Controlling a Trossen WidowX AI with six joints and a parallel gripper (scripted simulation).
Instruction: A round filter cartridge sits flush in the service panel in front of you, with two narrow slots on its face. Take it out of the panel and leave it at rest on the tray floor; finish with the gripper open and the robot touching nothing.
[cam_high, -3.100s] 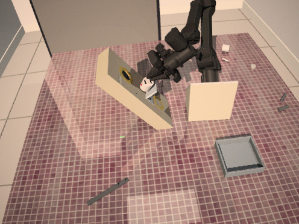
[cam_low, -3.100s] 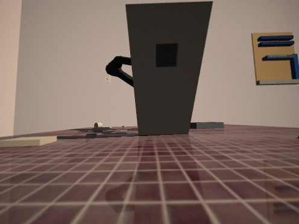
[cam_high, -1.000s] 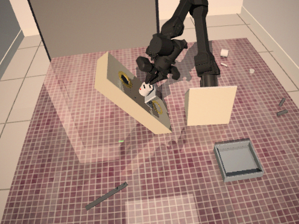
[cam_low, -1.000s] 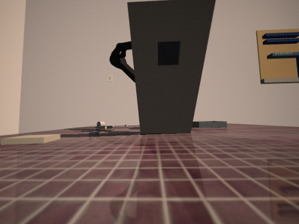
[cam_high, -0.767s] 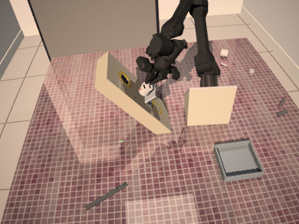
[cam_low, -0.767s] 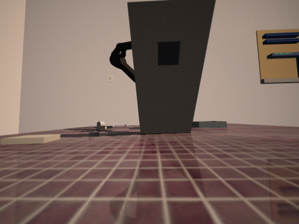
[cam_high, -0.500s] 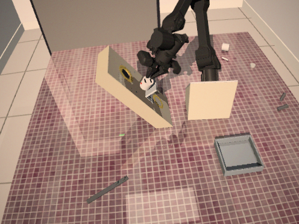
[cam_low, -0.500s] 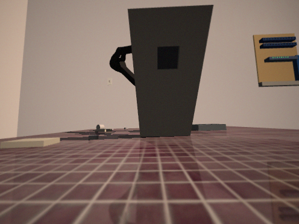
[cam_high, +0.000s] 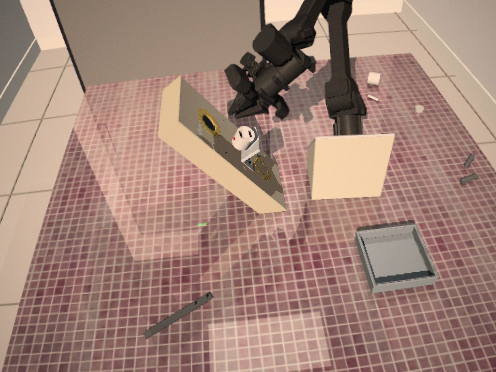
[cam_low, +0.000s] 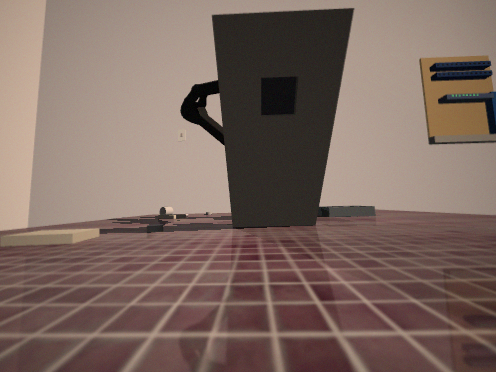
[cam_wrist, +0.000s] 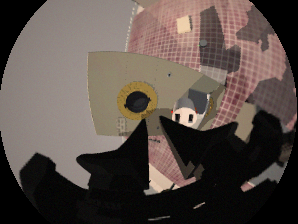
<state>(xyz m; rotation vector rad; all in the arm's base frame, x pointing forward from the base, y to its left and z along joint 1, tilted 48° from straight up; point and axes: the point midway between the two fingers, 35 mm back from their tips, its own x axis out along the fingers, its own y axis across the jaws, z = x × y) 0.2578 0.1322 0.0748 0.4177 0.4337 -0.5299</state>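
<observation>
Right now the round filter cartridge is 20 mm behind my gripper tip and 70 mm below it. Also, from my gripper tip: beige service panel: 20 mm ahead, 100 mm below; then grey tray: 370 mm behind, 240 mm to the left, 250 mm below.
</observation>
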